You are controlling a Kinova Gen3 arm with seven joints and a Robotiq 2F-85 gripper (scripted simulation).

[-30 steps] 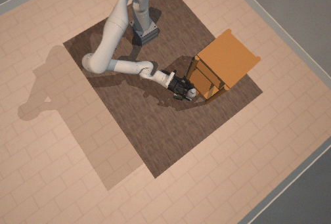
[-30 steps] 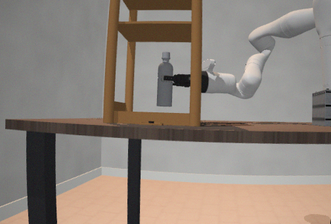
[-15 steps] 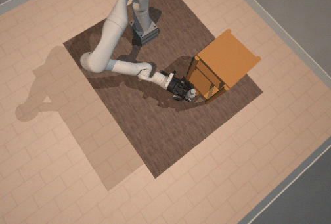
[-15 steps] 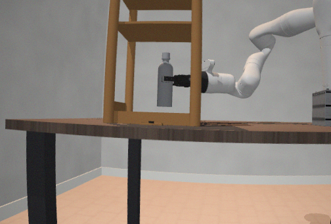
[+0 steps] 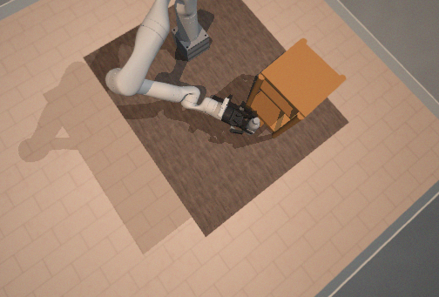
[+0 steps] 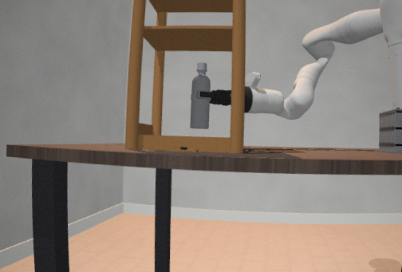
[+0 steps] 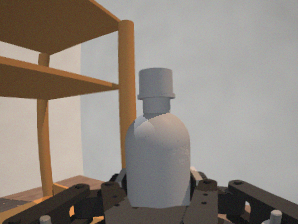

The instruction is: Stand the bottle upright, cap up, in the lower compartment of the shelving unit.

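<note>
The grey bottle is 3 cm above my hand. The rest, counted from my hand: orange shelving unit 20 cm to the left, 4 cm above, 1 cm ahead.
</note>
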